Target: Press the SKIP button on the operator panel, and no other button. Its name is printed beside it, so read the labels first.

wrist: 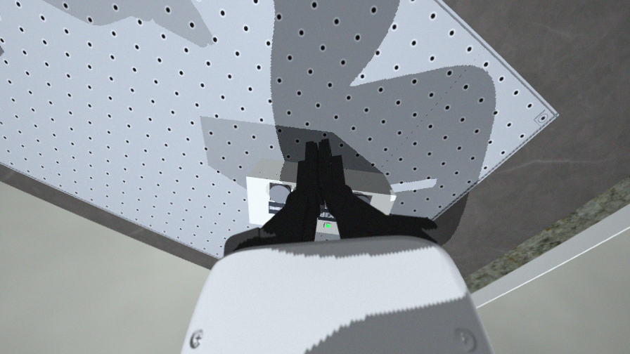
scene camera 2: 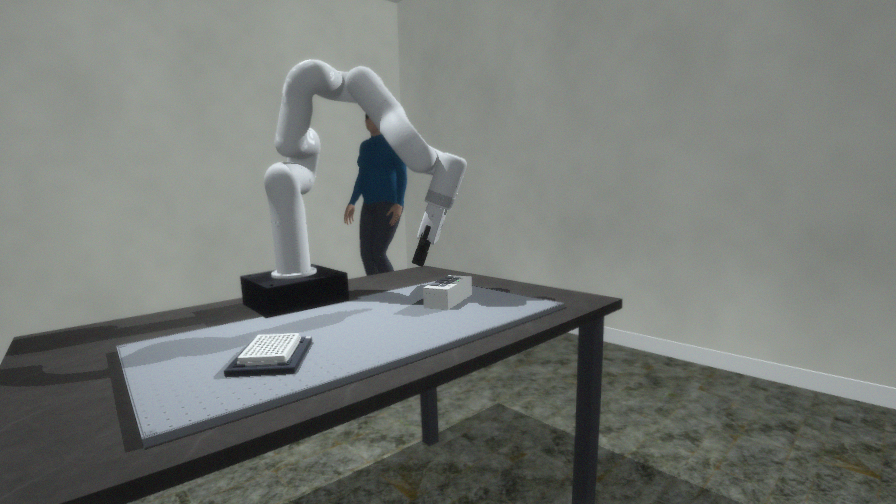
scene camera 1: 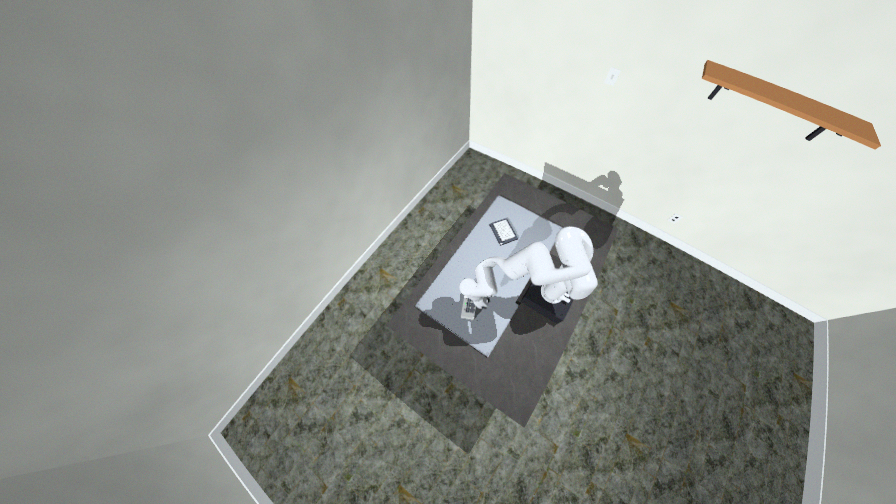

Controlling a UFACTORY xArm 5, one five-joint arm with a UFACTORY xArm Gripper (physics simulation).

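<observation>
The operator panel is a pale box with round grey buttons and dark label strips on its top. In the wrist view a left button shows, and a right button shows in part. My fingers cover the middle of the panel. The labels are partly hidden and I cannot read them, so I cannot tell which button is SKIP. A small green light is lit below the middle label. My gripper is shut and empty, with its black fingertips above the panel, apart from it in the second scene view.
The panel stands on a perforated light board on a dark table. A white well plate in a dark holder lies toward the board's other end. A person stands behind the arm.
</observation>
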